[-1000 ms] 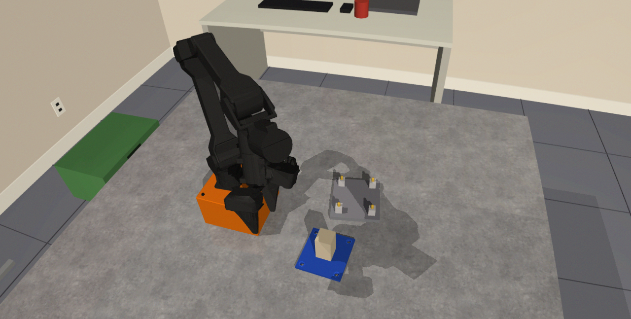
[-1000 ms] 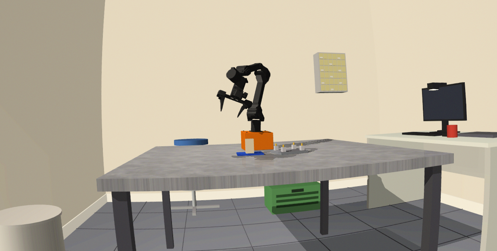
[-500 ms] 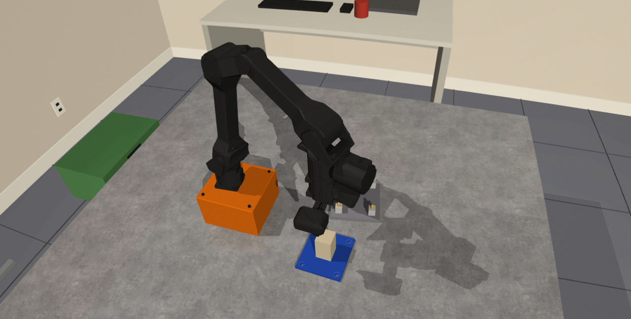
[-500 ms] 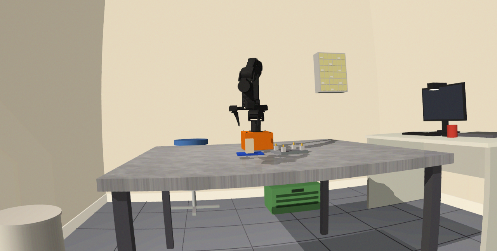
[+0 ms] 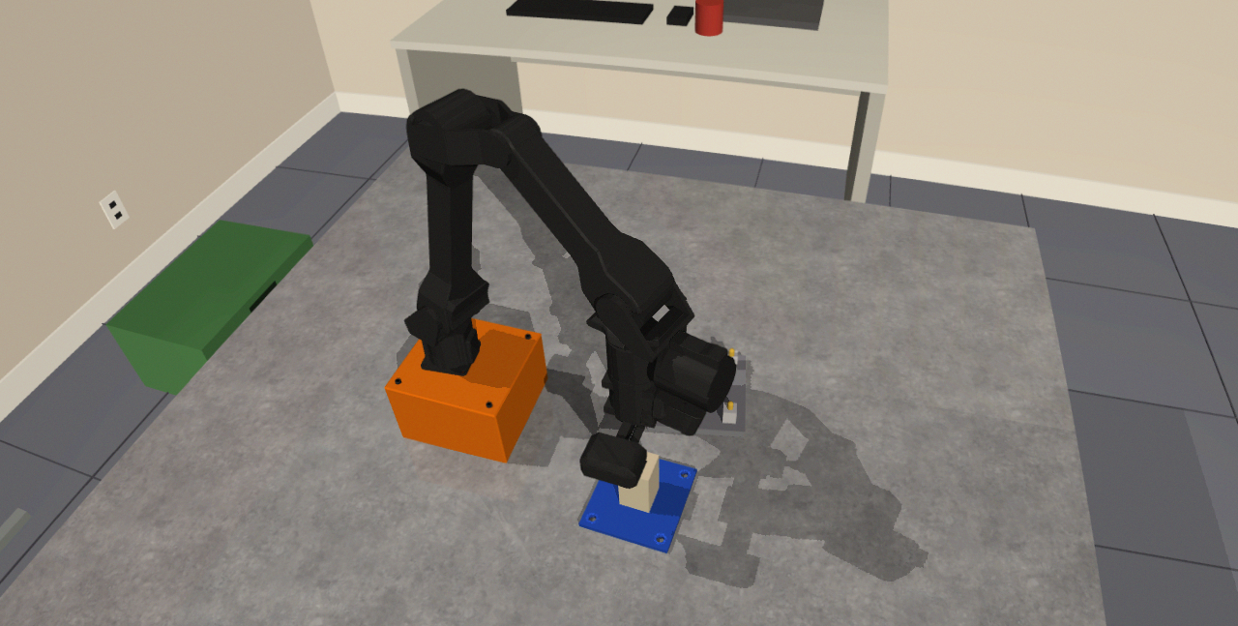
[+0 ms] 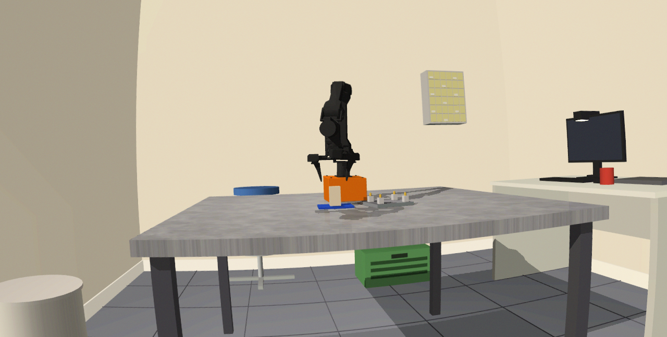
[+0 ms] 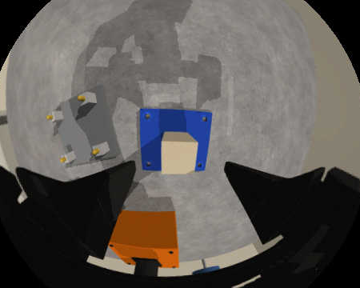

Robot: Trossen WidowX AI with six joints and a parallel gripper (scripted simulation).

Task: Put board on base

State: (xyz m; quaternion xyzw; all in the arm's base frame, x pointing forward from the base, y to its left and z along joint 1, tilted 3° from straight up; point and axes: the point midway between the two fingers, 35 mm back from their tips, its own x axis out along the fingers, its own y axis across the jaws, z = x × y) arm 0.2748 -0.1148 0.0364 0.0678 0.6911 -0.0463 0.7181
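The blue board is 70 mm below my gripper tip. Also, from my gripper tip: grey base (50 mm ahead, 190 mm to the left, 90 mm below).
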